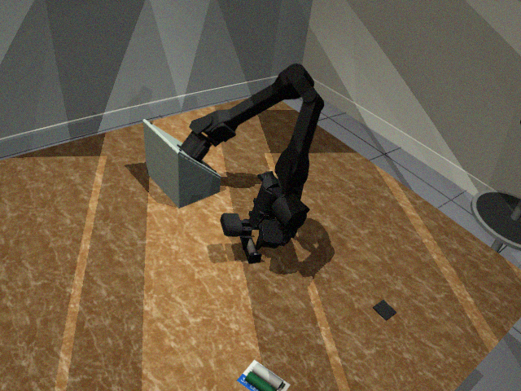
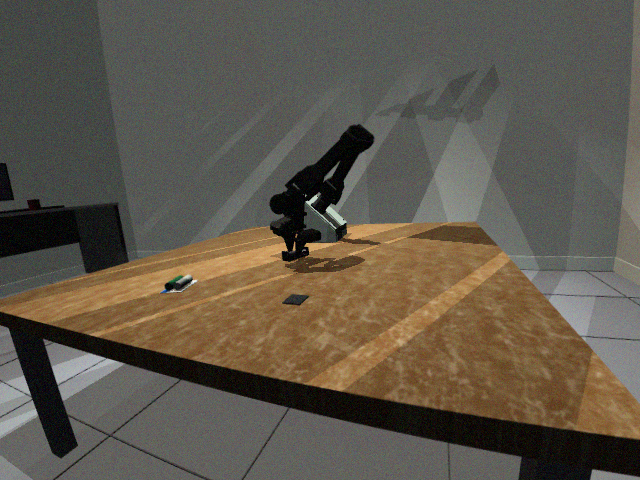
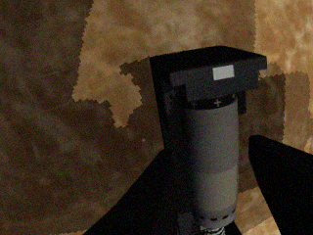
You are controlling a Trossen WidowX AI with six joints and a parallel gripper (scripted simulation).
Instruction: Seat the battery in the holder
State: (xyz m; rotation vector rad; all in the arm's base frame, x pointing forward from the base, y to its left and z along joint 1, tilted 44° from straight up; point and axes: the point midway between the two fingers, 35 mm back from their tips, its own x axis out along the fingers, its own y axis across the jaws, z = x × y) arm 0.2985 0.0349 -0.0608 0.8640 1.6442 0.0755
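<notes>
Right now the grey battery is right at my gripper tip.
</notes>
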